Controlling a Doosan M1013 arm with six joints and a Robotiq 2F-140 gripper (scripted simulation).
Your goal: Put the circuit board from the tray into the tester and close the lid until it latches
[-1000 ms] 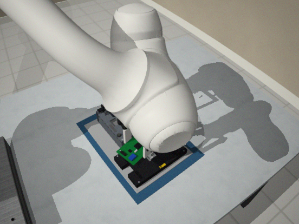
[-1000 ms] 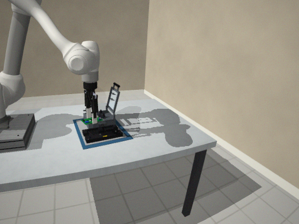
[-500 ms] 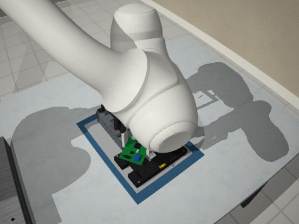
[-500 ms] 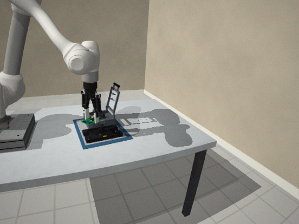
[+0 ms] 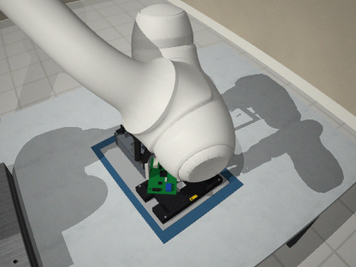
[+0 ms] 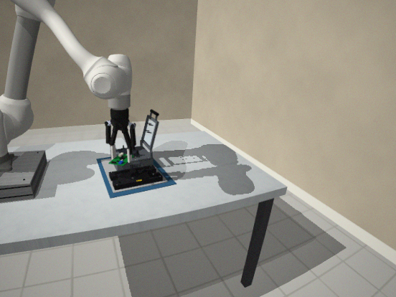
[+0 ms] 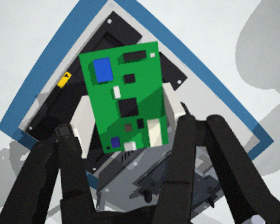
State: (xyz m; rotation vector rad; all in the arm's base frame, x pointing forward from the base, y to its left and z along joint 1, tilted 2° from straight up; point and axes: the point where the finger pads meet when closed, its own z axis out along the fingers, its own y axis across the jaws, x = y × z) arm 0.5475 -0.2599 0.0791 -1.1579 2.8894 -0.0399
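Now: the green circuit board 2 cm below my hand. Also, from my hand: latch hook 3 cm ahead, 22 cm to the left, 5 cm below; tester lid 21 cm ahead, 15 cm to the left, 5 cm above.
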